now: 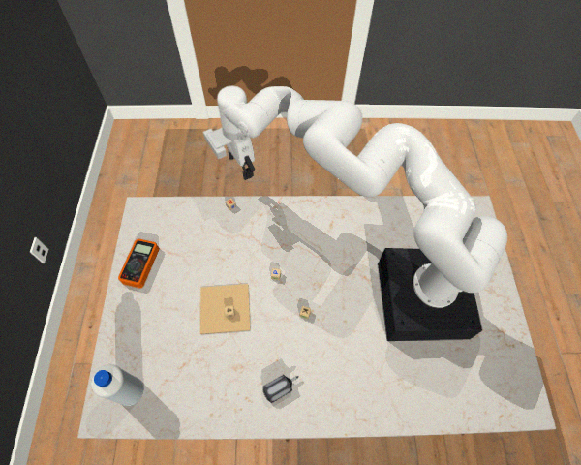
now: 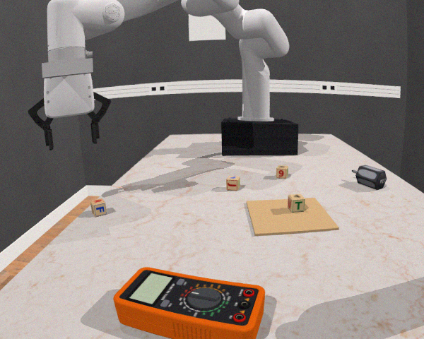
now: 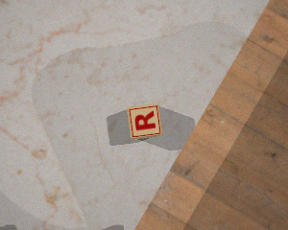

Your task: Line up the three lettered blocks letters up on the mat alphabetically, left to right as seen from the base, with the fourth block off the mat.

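Right now my hand is 41 cm to the right of the tan mat, 13 cm above it and 3 cm short of it. Round my hand: black plug adapter (63 cm to the left, 14 cm behind, 11 cm below); then orange multimeter (30 cm ahead, 28 cm to the left, 12 cm below).
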